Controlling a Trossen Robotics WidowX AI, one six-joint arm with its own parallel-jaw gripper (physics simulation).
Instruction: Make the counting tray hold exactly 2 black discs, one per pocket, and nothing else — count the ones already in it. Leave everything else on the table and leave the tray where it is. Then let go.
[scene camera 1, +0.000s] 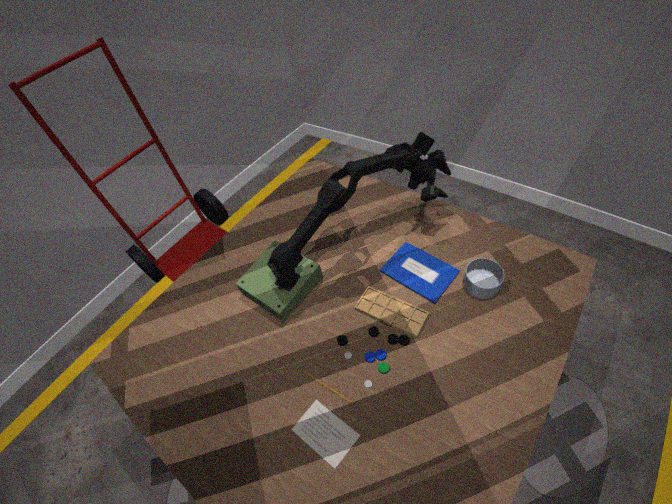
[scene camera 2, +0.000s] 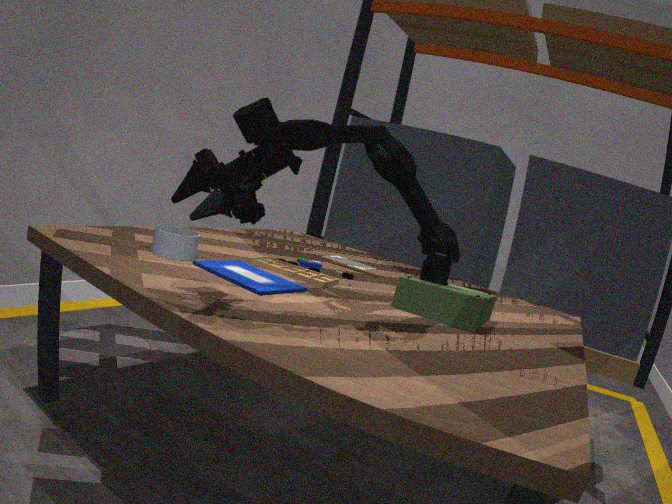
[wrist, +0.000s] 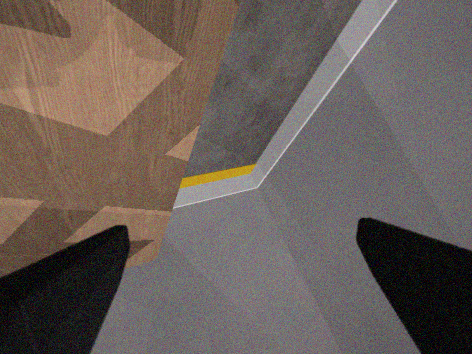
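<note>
The tan counting tray (scene camera 1: 391, 310) (scene camera 2: 295, 271) lies flat on the table. I can make out no disc in its pockets in scene view 1, though the picture is grainy. Several black discs lie outside it: one (scene camera 1: 342, 340) stands apart on the left, one (scene camera 1: 373, 331) is close to the tray's long side, and two (scene camera 1: 392, 339) (scene camera 1: 404, 340) lie side by side near its right end. My gripper (scene camera 1: 446, 183) (scene camera 2: 181, 210) (wrist: 245, 232) is open and empty, high above the table's far edge, beyond the tray and the blue booklet. The tray and discs do not show in the wrist view.
Two blue discs (scene camera 1: 370, 356) (scene camera 1: 381, 354), a green disc (scene camera 1: 383, 367) and two small pale discs (scene camera 1: 347, 355) (scene camera 1: 368, 383) lie near the black ones. A blue booklet (scene camera 1: 395, 264) (scene camera 2: 217, 266) and a round bowl (scene camera 1: 483, 287) (scene camera 2: 174, 246) are beyond the tray. A paper sheet (scene camera 1: 325, 434) lies at the front.
</note>
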